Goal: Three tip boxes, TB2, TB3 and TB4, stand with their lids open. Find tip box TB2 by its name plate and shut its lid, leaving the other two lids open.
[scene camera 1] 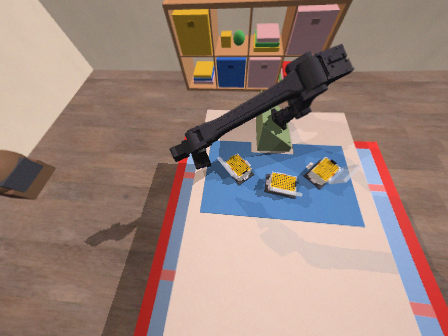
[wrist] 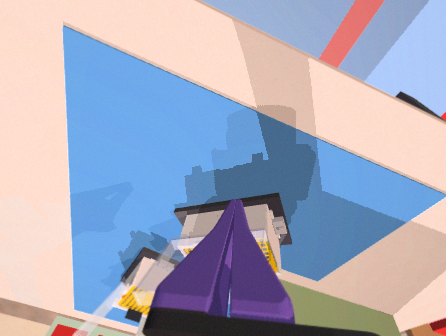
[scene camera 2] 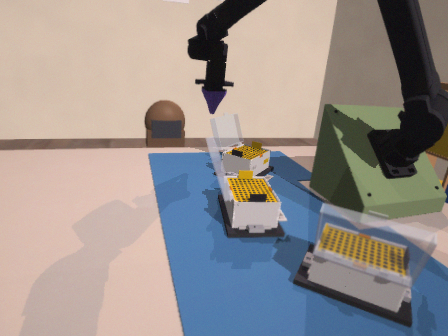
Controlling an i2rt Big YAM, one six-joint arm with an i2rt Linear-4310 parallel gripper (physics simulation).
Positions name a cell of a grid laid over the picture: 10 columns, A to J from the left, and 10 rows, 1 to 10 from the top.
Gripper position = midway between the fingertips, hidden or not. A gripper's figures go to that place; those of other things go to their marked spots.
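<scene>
A tip box (scene camera 2: F6) is 58 cm from the lens, while the gripper (scene camera 2: E4) is 93 cm from the lens.
</scene>
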